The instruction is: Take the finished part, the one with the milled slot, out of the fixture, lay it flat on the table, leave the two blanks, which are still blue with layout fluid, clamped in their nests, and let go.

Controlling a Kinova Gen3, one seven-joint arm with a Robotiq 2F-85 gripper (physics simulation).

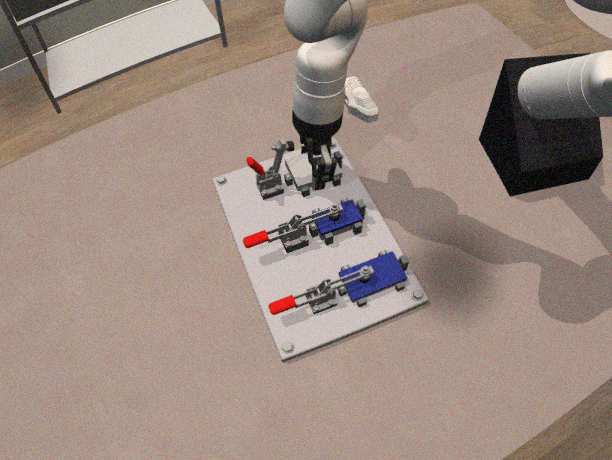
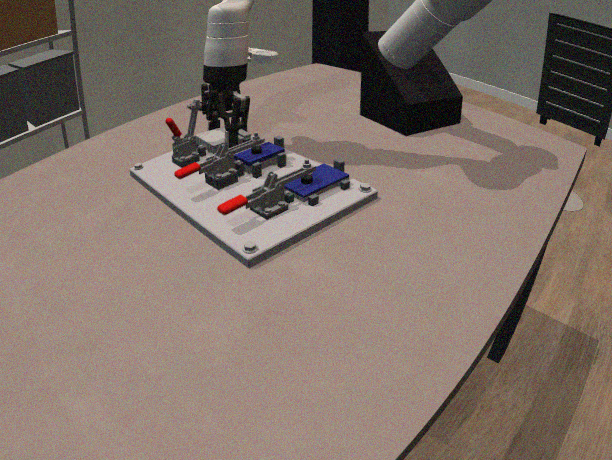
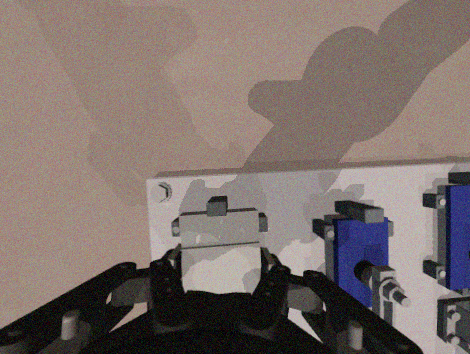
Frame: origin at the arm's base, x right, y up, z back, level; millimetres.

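Where they show: gripper, fingertip midpoint: [image 1: 312, 172] [image 3: 222, 256]; arm's base, link origin: [image 1: 539, 92] [image 2: 396, 52].
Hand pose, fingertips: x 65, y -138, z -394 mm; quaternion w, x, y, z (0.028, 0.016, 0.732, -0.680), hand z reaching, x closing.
Each offset is from my fingertips to the centre of the thing. "pt": to the spot under its first point. Level surfaces: height alone.
The finished part @(dx +0, dy +12, dz +2 mm) [image 1: 299, 170] [image 2: 210, 136] [image 3: 220, 270], a pale grey block with a dark line across its top, lies level among the stops of the far nest; whether it rests fully down is hard to tell. My gripper [image 1: 312, 167] [image 2: 223, 131] [image 3: 222, 256] is shut on it, one finger on each side. The toggle clamp @(pt dx -13, dy +19, dz -77 mm) [image 1: 270, 184] [image 2: 185, 151] beside this nest stands open, arm raised. The middle blue blank @(dx -110, dy +11, dz +2 mm) [image 1: 351, 218] [image 2: 270, 151] [image 3: 350, 245] and the end blue blank @(dx -219, dy +6, dz +17 mm) [image 1: 391, 275] [image 2: 328, 177] [image 3: 457, 240] sit in their nests under closed clamps.
The fixture plate @(dx -112, dy -13, dz -41 mm) [image 1: 310, 335] [image 2: 272, 240] [image 3: 295, 200] lies on the table @(dy -20 mm) [image 1: 150, 300] [image 2: 200, 325] [image 3: 50, 200]. Red handles @(dx -116, dy +36, dz -127 mm) [image 1: 256, 239] @(dx -226, dy +26, dz -122 mm) [image 1: 282, 305] of the closed clamps stick out opposite the blanks. The robot's black pedestal [image 1: 550, 165] [image 2: 410, 112] stands to the right.
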